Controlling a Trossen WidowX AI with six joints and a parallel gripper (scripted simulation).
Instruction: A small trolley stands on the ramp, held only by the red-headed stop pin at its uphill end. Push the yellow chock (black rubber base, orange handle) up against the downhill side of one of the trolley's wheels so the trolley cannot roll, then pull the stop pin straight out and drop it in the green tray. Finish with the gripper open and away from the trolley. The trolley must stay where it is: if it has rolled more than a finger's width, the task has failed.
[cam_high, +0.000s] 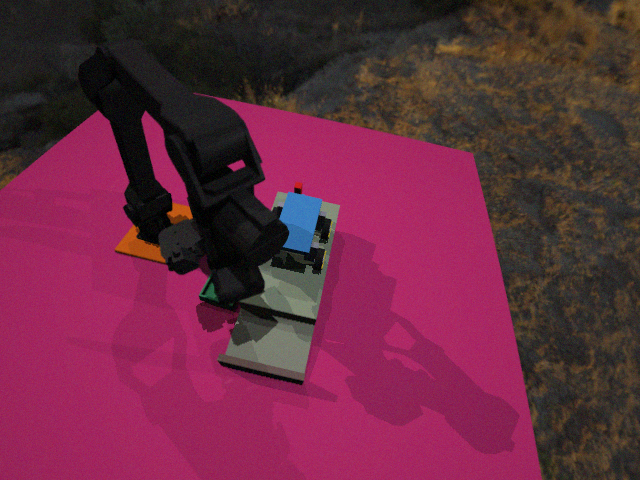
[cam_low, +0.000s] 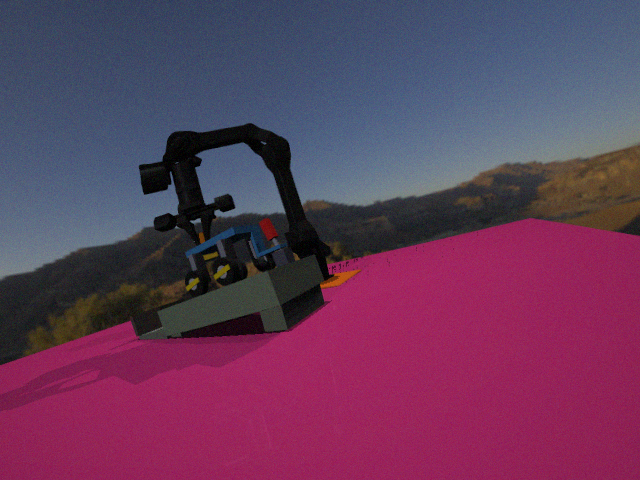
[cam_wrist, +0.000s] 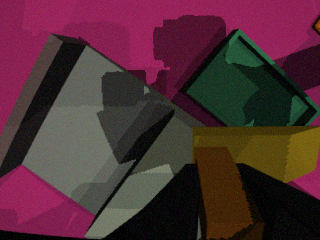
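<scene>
The chock is 1 cm behind my gripper tip, 2 cm to the left of it and 1 cm below it. Round my gripper tip: blue trolley (8 cm ahead, 15 cm to the left, 4 cm below); then green tray (4 cm behind, 6 cm to the left, 16 cm below); then ramp lip (9 cm ahead, 11 cm to the right, 12 cm below).
</scene>
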